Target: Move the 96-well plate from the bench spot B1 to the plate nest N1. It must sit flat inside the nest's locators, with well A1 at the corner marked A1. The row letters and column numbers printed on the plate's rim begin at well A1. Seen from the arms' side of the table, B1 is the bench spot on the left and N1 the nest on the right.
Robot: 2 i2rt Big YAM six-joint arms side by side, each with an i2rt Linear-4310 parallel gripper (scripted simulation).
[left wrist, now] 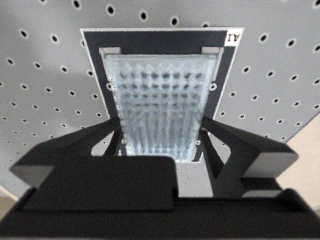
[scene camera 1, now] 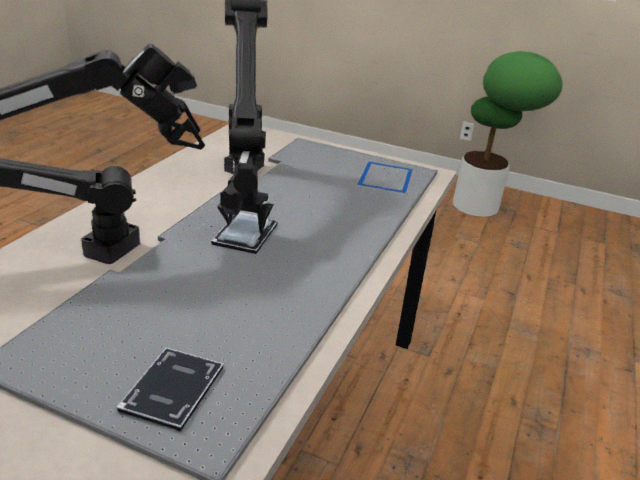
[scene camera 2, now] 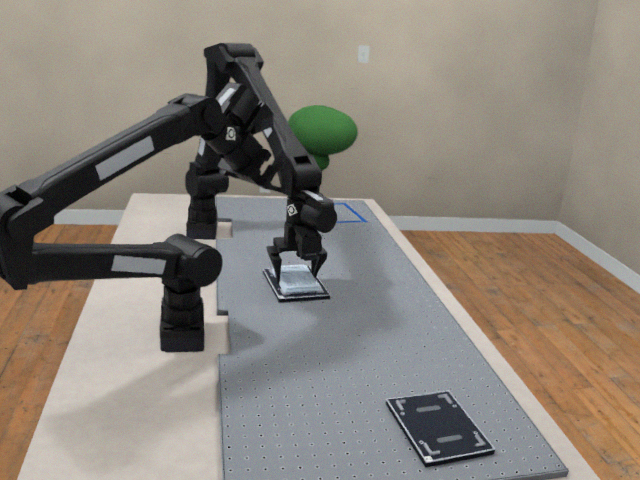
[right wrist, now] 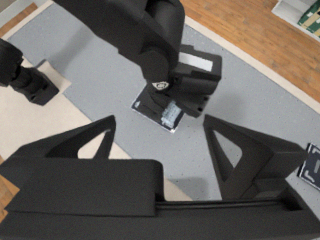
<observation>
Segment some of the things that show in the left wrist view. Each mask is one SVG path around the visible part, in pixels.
My left gripper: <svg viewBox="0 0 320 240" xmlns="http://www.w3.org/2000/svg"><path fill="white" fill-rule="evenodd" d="M0 220L0 240L320 240L319 215L297 190L289 187L283 189L276 180L299 159L299 154L285 143L220 123L206 116L202 118L198 135L213 197L179 197L176 162L170 156L118 155L123 132L119 117L116 116L102 123L38 143L9 168L10 173L31 188L28 188ZM207 131L230 148L231 153L225 164L215 150ZM114 131L104 154L92 155L93 147Z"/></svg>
A clear 96-well plate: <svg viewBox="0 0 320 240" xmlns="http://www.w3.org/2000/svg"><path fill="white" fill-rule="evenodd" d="M106 55L104 63L128 155L167 155L174 158L176 163L191 163L217 63L216 55Z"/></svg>
</observation>
